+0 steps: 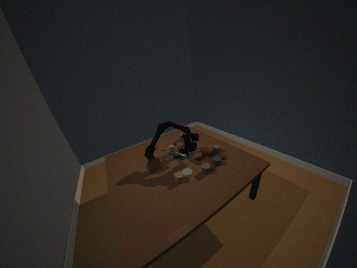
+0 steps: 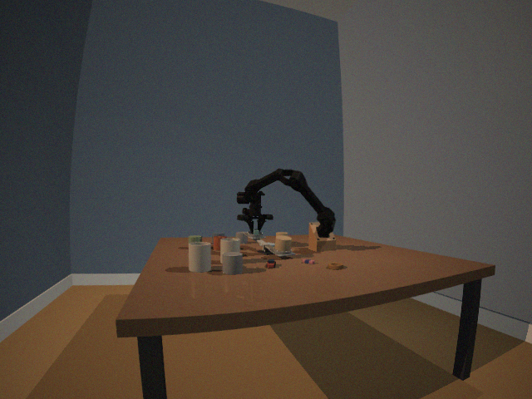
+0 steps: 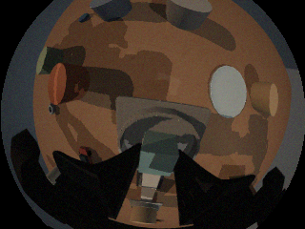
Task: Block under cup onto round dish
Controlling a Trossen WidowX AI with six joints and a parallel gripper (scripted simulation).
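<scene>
Right now the round dish is 110 mm to the right of my gripper tip, 110 mm behind it and 80 mm below it. Also, from my gripper tip: small grey balance 120 mm to the left, 60 mm below, 20 mm behind; then tan cup 200 mm behind, 170 mm to the right, 40 mm below; then pale green block 10 mm above.
</scene>
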